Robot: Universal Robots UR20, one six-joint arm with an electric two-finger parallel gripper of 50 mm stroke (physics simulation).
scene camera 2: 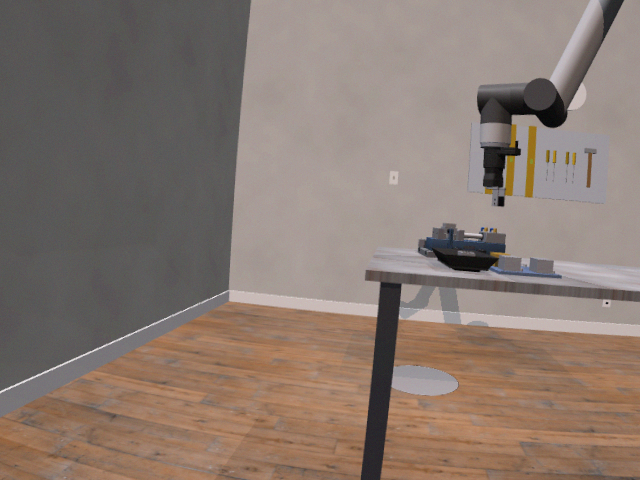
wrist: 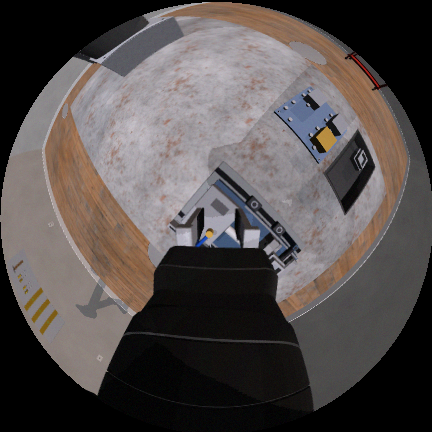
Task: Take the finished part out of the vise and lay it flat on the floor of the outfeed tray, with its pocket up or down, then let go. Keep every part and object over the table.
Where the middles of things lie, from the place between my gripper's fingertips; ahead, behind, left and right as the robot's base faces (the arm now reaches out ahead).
Scene:
Right now my hand is 1 cm short of the grey end block [wrist: 213, 219], 3 cm to the left of it and 11 cm above it. Round my hand: blue plate [wrist: 304, 119] 5 cm behind, 33 cm to the left, 18 cm below.

